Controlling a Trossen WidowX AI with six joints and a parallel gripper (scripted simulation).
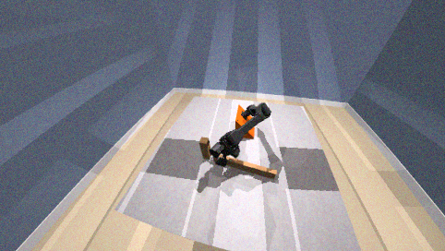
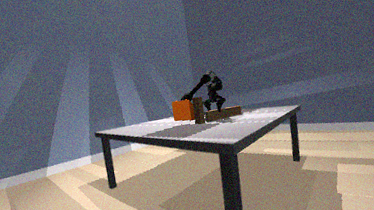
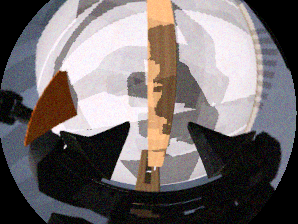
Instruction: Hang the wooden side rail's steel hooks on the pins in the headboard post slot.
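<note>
Now: gripper tip 30 mm past the wooden headboard post, 140 mm to the left of it and 30 mm below it.
</note>
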